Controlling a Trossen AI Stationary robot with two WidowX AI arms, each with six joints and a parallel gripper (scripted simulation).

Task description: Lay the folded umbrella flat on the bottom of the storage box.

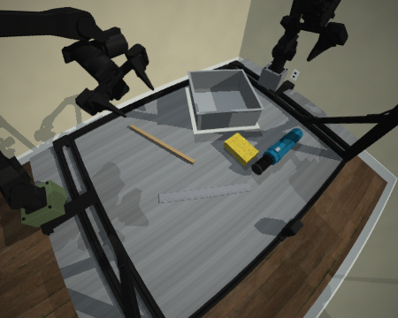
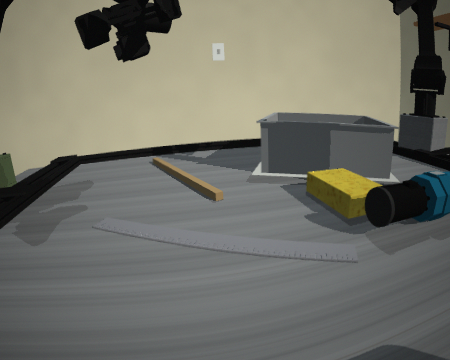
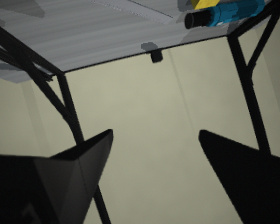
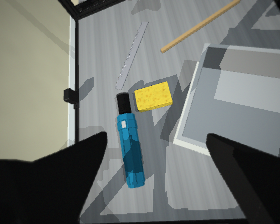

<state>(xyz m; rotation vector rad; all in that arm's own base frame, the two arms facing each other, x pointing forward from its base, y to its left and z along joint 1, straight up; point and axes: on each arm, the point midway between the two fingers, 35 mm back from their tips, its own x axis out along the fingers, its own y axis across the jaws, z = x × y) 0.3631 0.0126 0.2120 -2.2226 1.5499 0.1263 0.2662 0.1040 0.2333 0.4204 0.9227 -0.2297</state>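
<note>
My right hand is 310 mm above the folded umbrella, 130 mm past it and 70 mm to the right of it. Also, from my right hand: wooden stick: 400 mm to the left, 340 mm below, 170 mm ahead; grey storage box: 290 mm below, 190 mm ahead, 80 mm to the left; grey ruler: 380 mm to the left, 340 mm below, 90 mm behind.
</note>
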